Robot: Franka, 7 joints.
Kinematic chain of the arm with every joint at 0, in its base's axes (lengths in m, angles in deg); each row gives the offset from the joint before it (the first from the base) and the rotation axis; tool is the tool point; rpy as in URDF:
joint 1: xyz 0 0 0.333 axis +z
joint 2: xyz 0 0 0 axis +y
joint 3: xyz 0 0 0.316 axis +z
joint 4: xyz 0.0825 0 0 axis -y
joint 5: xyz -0.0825 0 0.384 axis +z
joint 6: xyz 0 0 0 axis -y
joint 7: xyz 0.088 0 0 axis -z
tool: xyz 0 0 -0.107 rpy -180 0 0
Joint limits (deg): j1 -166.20..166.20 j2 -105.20..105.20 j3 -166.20..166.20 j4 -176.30..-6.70 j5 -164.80..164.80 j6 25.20..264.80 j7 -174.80..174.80
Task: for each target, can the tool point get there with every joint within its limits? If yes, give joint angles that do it. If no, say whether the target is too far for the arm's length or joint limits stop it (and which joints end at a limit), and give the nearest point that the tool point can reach.
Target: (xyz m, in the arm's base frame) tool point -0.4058 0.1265 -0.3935
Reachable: no: joint limits stop it (at a limit: joint 2) | nearest point -0.3941 0.1229 -0.3447 | short by 0.050 m
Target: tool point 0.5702 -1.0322 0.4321
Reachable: no: too far | nearest point 0.4134 -0.7483 0.4048 | short by 0.325 m
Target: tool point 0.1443 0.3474 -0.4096
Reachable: no: joint limits stop it (at a limit: joint 2) | nearest point 0.1409 0.3392 -0.3541 | short by 0.056 m
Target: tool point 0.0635 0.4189 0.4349
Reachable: yes | joints 56.45 -26.83 28.76 -148.94 -102.66 127.53 13.52
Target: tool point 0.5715 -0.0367 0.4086
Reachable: yes | joints 102.37 -34.77 -93.15 -112.44 133.50 174.82 -27.78
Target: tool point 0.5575 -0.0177 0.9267
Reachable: yes | joints -41.51 31.88 72.23 -36.34 47.09 104.15 2.17
